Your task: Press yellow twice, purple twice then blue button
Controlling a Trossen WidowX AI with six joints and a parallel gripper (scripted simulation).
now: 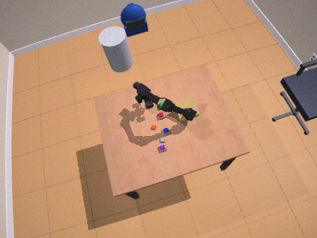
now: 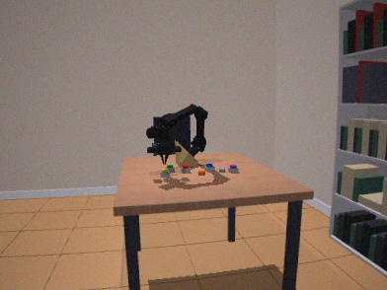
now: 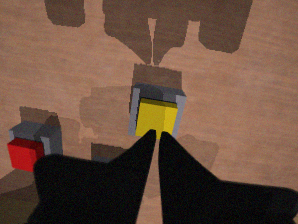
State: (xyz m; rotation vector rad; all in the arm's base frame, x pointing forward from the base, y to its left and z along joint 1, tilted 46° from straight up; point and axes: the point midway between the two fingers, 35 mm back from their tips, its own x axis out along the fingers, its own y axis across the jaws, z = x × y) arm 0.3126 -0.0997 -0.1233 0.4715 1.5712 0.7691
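Right now my gripper tip is 3 cm above the yellow button. Round my gripper tip: green button: 11 cm behind, 3 cm to the left, 3 cm below; red button: 12 cm to the left, 9 cm behind, 3 cm below; orange block: 21 cm to the left, 6 cm below, 1 cm behind.
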